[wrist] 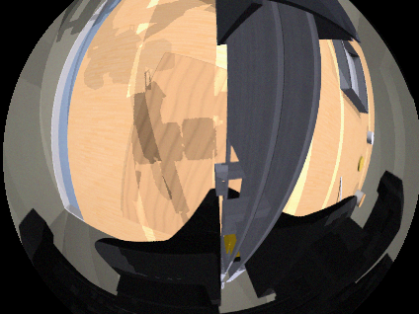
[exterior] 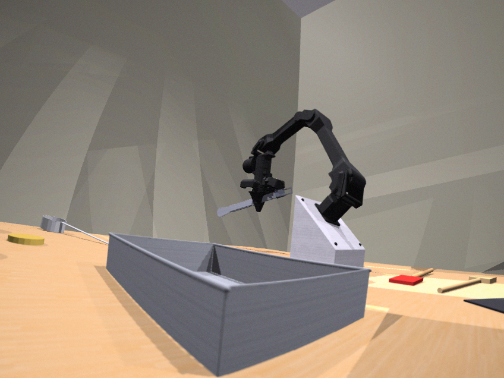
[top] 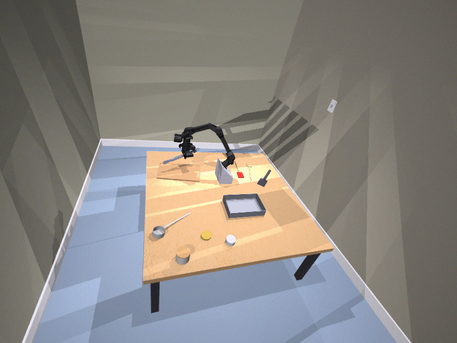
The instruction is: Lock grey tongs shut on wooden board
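Now: gripper tip 150 mm above the wooden board, 40 mm to the left of it and 10 mm past it. Also, from my gripper tip: red spatula (540 mm to the left, 150 mm below, 80 mm behind); then roasting tin (470 mm to the left, 420 mm ahead, 130 mm below); then yellow disc (690 mm ahead, 150 mm below, 140 mm to the left).
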